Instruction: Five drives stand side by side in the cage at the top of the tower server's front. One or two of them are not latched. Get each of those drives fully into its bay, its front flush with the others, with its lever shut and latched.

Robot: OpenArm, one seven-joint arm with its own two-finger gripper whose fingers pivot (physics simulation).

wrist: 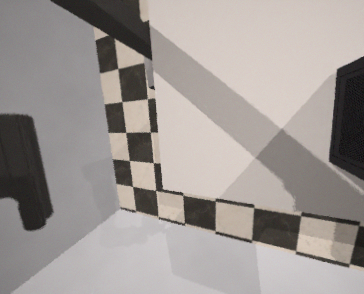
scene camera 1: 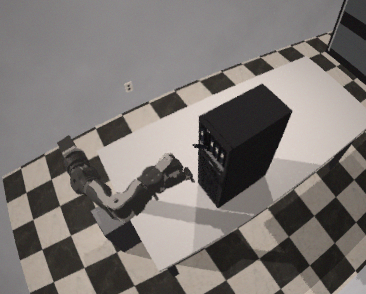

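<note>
The black tower server [scene camera 1: 255, 145] [wrist: 352, 120] stands upright on the white table; part of its mesh front shows at the right edge of the wrist view. In scene camera 1 the drive cage [scene camera 1: 212, 146] is at the top of its front, with several drives side by side. One drive's dark lever [scene camera 1: 200, 146] sticks out at the cage's far-left side. Whether the other levers are latched is too small to tell. My gripper [scene camera 1: 190, 174] is open and empty, in front of the server, lower than the cage and apart from it. One dark finger shows at the wrist view's left edge.
The white table [scene camera 1: 165, 245] [wrist: 215, 45] carries the server and has the arm's base at its near-left end. Checkered floor [scene camera 1: 320, 225] [wrist: 200, 212] surrounds it. A grey wall with an outlet [scene camera 1: 128, 87] stands behind. A dark framed panel [scene camera 1: 350, 40] stands at the upper right.
</note>
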